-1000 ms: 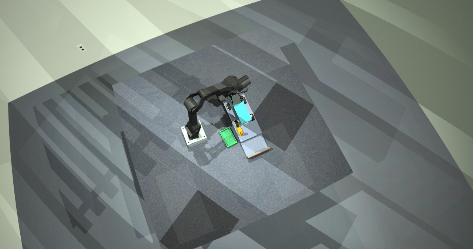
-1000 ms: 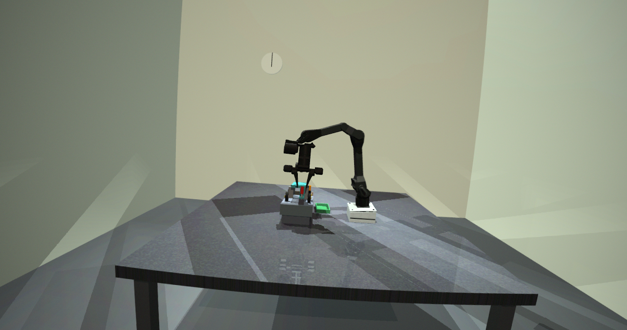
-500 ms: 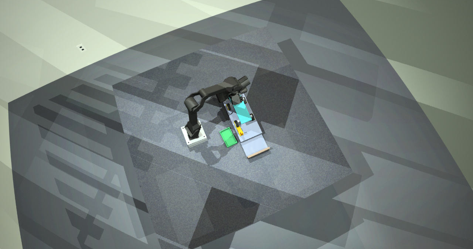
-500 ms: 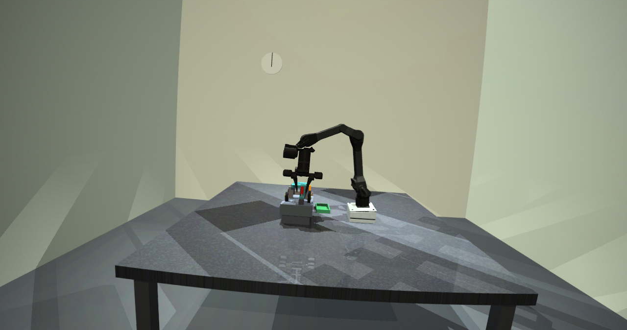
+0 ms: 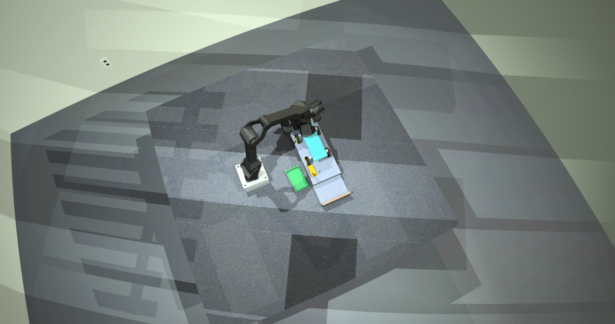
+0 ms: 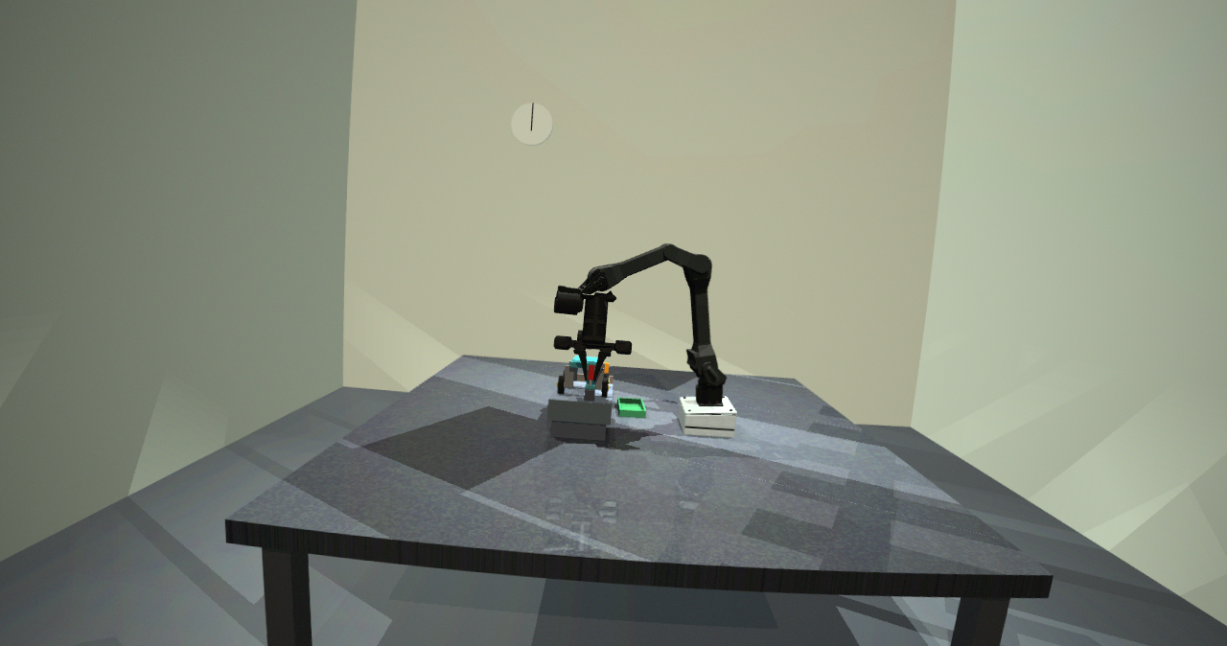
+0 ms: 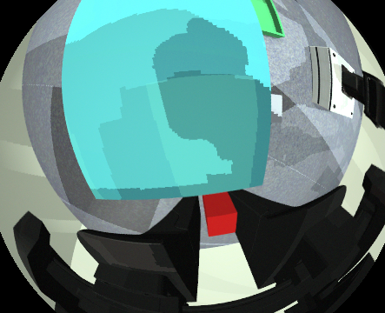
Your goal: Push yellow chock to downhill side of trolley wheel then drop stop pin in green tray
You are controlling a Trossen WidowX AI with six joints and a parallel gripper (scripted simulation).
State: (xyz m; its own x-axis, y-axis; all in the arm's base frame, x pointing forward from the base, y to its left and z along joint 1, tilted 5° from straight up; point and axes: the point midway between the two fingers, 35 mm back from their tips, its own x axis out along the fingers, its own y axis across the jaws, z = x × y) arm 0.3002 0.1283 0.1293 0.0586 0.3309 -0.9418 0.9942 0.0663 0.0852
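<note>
My gripper tip is right at the red-headed stop pin. From my gripper tip the other things lie so: yellow chock 230 mm to the right, 50 mm below, 20 mm behind; cyan-topped trolley 120 mm to the right, 30 mm ahead, 20 mm below; grey ramp 120 mm to the right, 90 mm below, 30 mm ahead.
</note>
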